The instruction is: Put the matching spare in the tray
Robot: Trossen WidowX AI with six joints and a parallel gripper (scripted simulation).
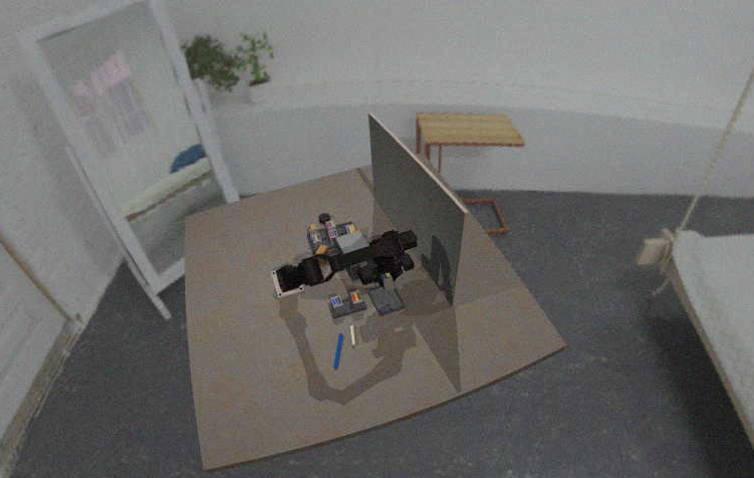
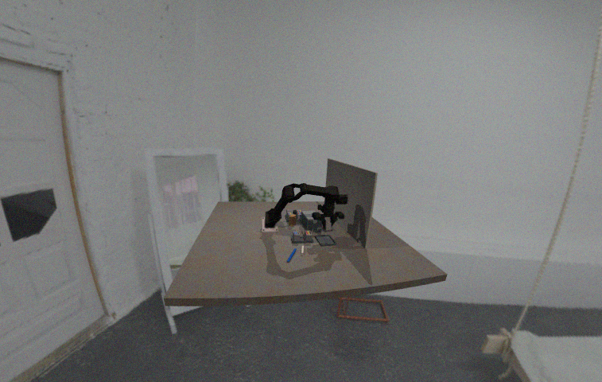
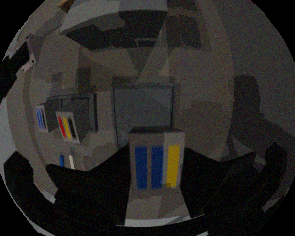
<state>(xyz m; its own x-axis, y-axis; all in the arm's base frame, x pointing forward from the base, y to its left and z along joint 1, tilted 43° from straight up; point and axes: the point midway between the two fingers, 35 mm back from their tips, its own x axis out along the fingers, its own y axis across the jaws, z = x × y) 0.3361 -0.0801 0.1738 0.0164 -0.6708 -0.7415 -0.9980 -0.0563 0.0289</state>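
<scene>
The dark flat tray lies 8 cm below my gripper tip. From my gripper tip the other things lie so: grey mounted unit 21 cm to the left, 6 cm behind, 3 cm below; white stick 17 cm behind, 12 cm to the right, 7 cm below; spare 3 cm above.
</scene>
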